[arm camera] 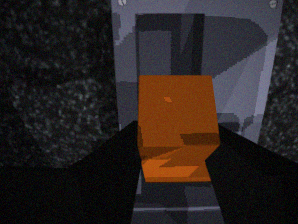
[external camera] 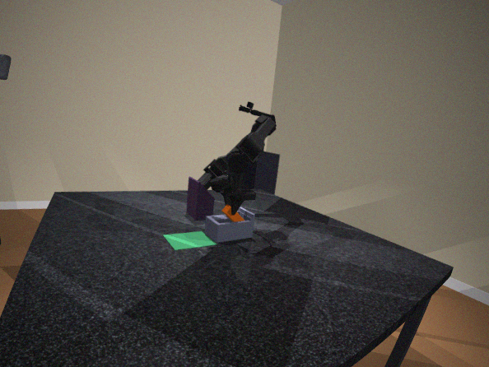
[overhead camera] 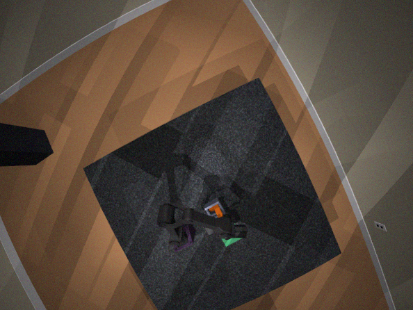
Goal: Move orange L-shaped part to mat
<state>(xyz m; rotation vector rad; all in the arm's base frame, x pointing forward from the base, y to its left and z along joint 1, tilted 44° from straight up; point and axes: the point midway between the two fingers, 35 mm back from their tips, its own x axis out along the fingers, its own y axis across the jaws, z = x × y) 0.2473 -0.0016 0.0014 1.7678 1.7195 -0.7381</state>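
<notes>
My gripper tip is now 1 cm past the green mat, 14 cm to the left of it and 10 cm above it. The rest, counted from my gripper tip: orange L-shaped part: 2 cm behind, 3 cm to the left, 3 cm below.
</notes>
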